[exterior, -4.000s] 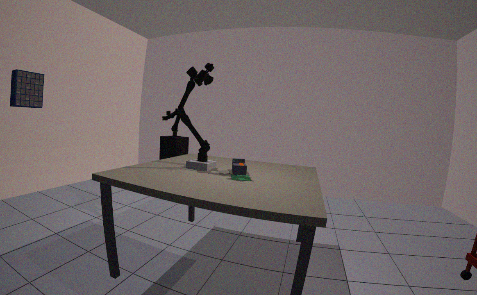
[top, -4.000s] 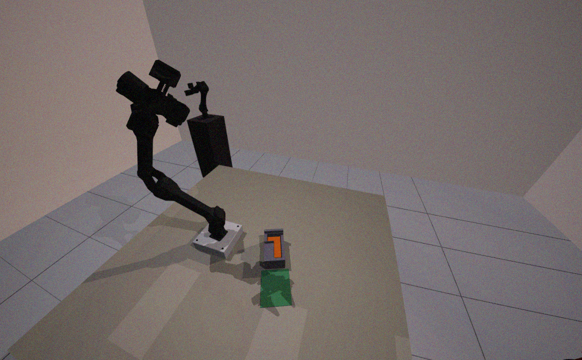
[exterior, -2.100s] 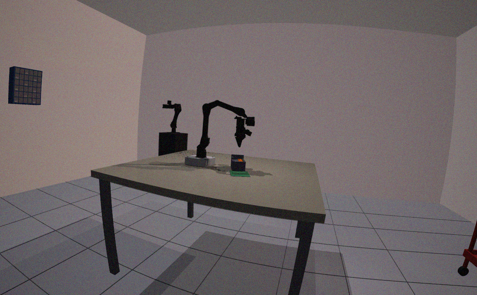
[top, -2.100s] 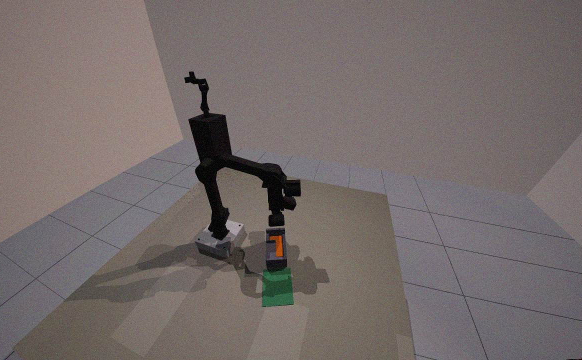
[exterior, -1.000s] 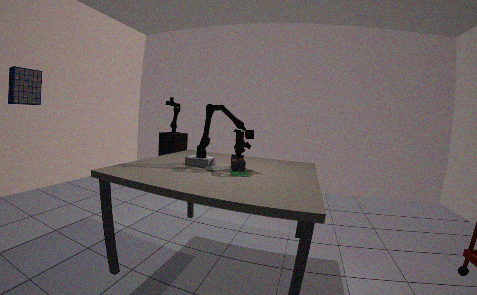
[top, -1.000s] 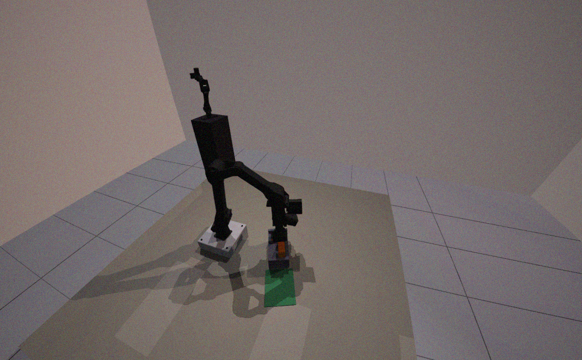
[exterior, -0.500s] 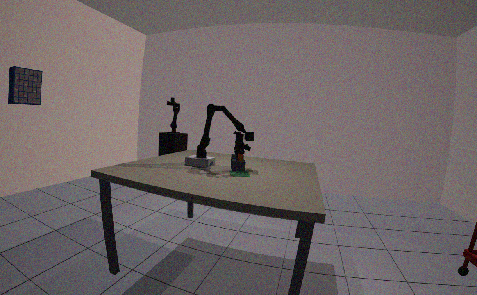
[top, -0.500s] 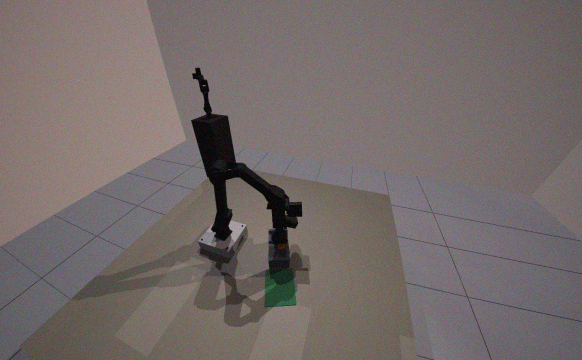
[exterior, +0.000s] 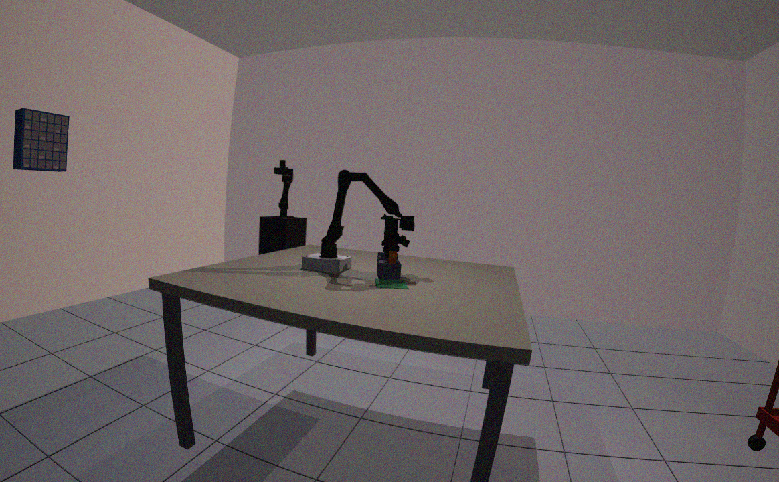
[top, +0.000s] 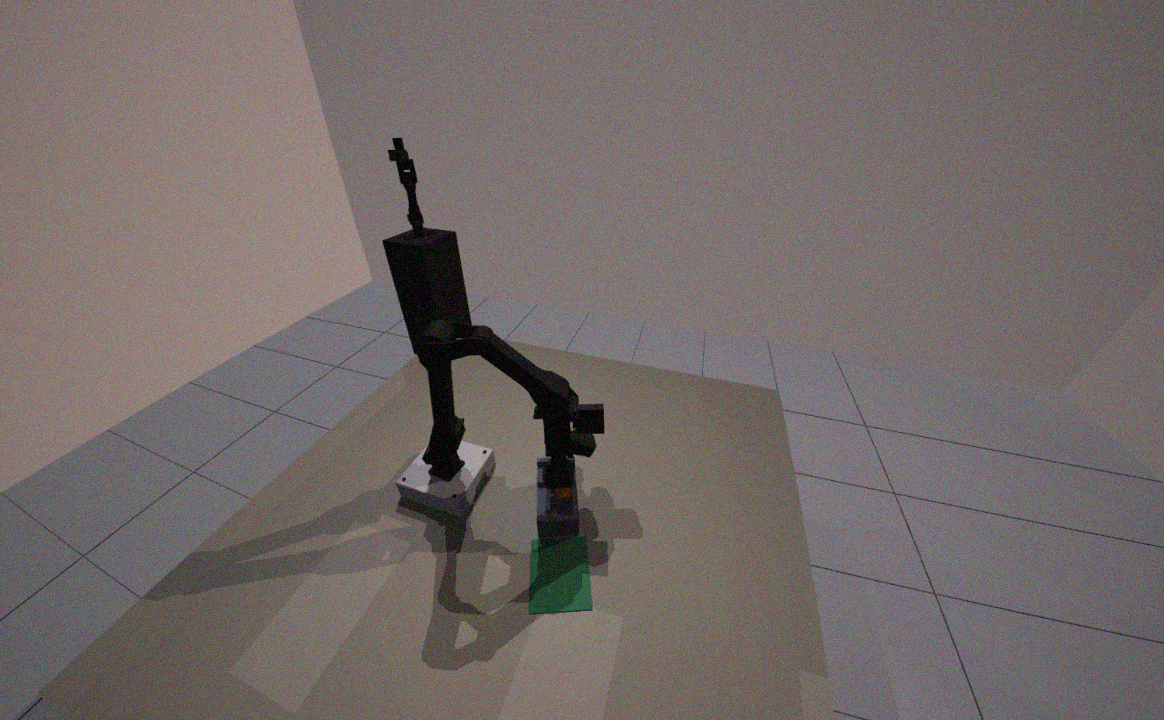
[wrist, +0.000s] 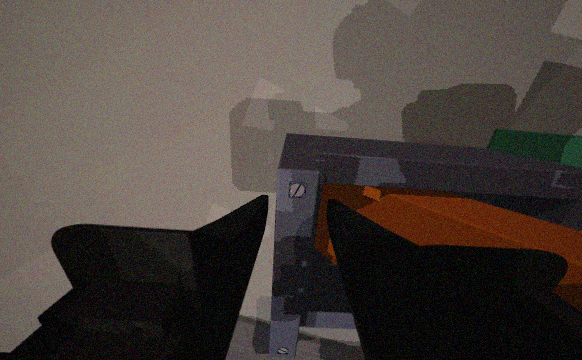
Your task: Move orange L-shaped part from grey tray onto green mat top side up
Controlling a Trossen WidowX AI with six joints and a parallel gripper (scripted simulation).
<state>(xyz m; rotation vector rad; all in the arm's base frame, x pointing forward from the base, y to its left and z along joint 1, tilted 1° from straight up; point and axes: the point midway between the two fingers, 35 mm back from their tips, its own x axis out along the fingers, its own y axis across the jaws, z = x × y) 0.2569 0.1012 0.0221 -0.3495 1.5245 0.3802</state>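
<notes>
My gripper tip is 5 cm to the left of the orange L-shaped part, 1 cm below it and 1 cm short of it. Round my gripper tip: green mat (20 cm to the right, 9 cm ahead, 5 cm below).
</notes>
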